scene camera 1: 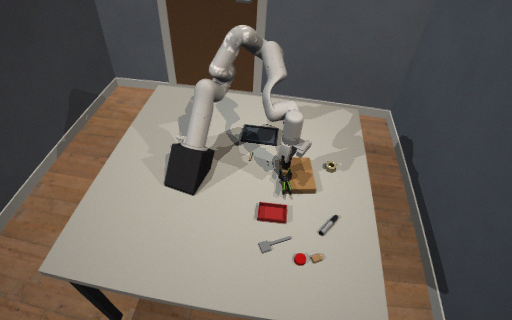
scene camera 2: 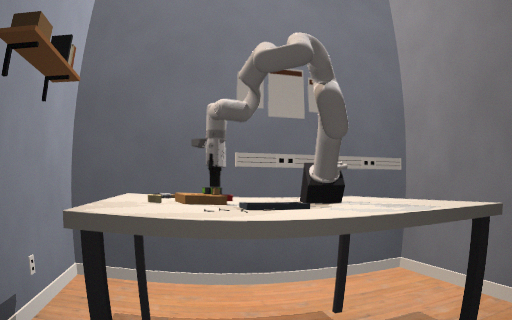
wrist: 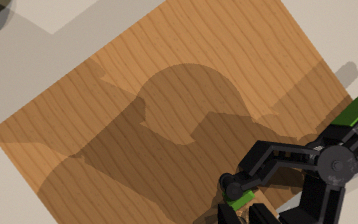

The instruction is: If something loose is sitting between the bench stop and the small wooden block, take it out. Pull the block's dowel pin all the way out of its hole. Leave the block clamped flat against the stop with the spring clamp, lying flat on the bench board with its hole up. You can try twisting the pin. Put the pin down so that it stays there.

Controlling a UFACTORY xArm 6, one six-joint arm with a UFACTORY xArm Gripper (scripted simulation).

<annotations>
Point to a wooden bench board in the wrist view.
152, 120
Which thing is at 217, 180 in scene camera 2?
My gripper.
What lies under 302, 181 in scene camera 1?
A wooden bench board.
</annotations>
